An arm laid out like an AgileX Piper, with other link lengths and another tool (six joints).
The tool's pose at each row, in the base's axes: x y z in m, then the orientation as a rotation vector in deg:
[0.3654 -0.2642 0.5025 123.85 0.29 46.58]
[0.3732 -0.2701 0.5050 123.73 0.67 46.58]
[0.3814 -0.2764 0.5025 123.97 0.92 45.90]
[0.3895 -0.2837 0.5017 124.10 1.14 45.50]
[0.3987 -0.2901 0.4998 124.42 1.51 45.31]
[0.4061 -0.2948 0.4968 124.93 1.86 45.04]
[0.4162 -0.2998 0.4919 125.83 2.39 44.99]
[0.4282 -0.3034 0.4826 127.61 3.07 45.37]
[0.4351 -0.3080 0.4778 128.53 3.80 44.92]
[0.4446 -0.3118 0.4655 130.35 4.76 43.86]
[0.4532 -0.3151 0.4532 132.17 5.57 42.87]
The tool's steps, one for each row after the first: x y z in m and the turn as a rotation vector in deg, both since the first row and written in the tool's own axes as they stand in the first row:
[0.0060 0.0037 0.0072 -0.01 0.15 -0.28]
[0.0095 0.0041 0.0173 0.12 -0.29 -0.67]
[0.0135 0.0064 0.0272 0.21 -0.52 -0.96]
[0.0181 0.0070 0.0376 0.56 -0.62 -1.21]
[0.0211 0.0062 0.0463 1.06 -0.81 -1.43]
[0.0251 0.0036 0.0576 2.02 -0.90 -1.60]
[0.0285 -0.0035 0.0711 3.91 -0.87 -1.48]
[0.0301 -0.0055 0.0803 4.85 -1.17 -1.93]
[0.0299 -0.0139 0.0939 6.56 -2.02 -2.54]
[0.0291 -0.0225 0.1067 8.26 -2.87 -3.01]

